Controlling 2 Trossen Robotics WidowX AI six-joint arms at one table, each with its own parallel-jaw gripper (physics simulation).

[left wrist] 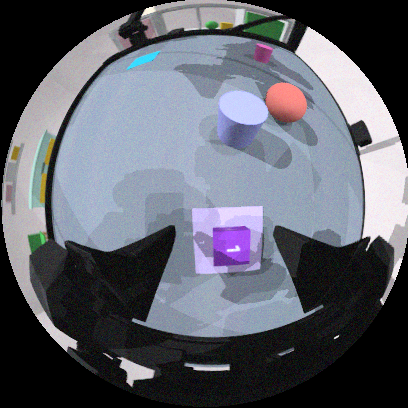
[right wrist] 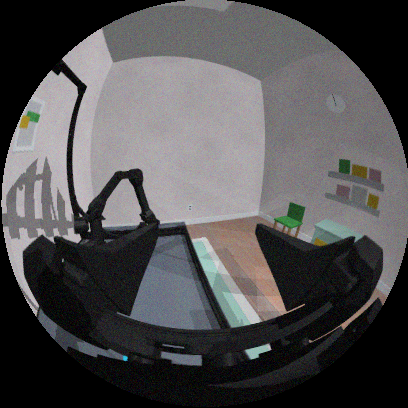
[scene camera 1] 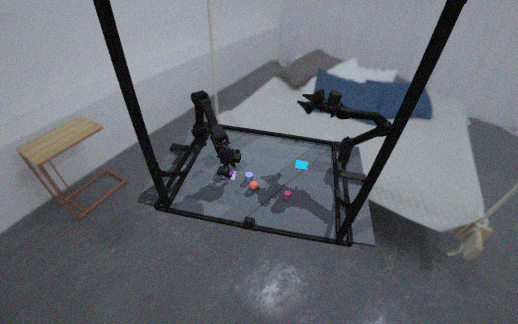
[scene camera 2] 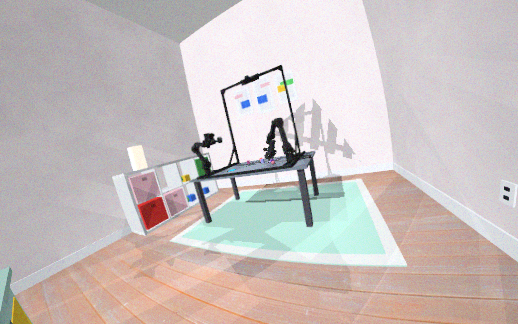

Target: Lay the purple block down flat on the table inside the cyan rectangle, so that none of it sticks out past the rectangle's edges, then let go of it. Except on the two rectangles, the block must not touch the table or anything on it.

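Frame: origin at the left arm's base, x left, y ahead, z down, level; metres.
Where they show: left gripper, fingertip midpoint: point(left wrist: 226, 231) point(scene camera 1: 232, 172) point(scene camera 2: 270, 160); right gripper, fingertip midpoint: point(right wrist: 207, 228) point(scene camera 1: 300, 97) point(scene camera 2: 218, 139); left arm's base, link origin: point(scene camera 1: 200, 141) point(scene camera 2: 291, 160); right arm's base, link origin: point(scene camera 1: 343, 159) point(scene camera 2: 208, 173).
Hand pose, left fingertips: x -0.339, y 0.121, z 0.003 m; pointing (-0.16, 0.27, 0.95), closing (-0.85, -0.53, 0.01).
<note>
Each offset is from my left fingertips to the top centre of the thing. "spot": to the spot under its first point.
The purple block {dz -0.003, dx +0.004, dy -0.015 m} point(scene camera 1: 231, 174) point(left wrist: 231, 246) rests on the pale lavender rectangle {spot: dz +0.015, dx +0.011, dy +0.019 m} point(left wrist: 204, 216); its square face with a white mark faces the left wrist camera. My left gripper point(scene camera 1: 230, 170) point(scene camera 2: 269, 153) point(left wrist: 226, 231) is open over it, with the block between the two fingers in the left wrist view, nearer the right one, and not gripped. Finger height against the block is hard to tell. The cyan rectangle {spot: dz +0.015, dx -0.048, dy +0.426 m} point(scene camera 1: 301, 164) point(scene camera 2: 231, 170) point(left wrist: 143, 60) point(right wrist: 125, 358) lies bare, far from the block. My right gripper point(scene camera 1: 303, 100) point(scene camera 2: 219, 140) point(right wrist: 207, 228) is open and empty, raised high above the table.
A lavender-blue cylinder {dz -0.025, dx -0.065, dy +0.080 m} point(scene camera 1: 249, 176) point(left wrist: 240, 120) and an orange-red ball {dz -0.034, dx -0.137, dy +0.081 m} point(scene camera 1: 253, 185) point(left wrist: 286, 102) stand near the block. A magenta cylinder {dz -0.025, dx -0.252, dy +0.230 m} point(scene camera 1: 287, 195) point(left wrist: 263, 53) stands farther off. A black frame point(scene camera 1: 280, 134) runs around the table, with tall posts rising from it.
</note>
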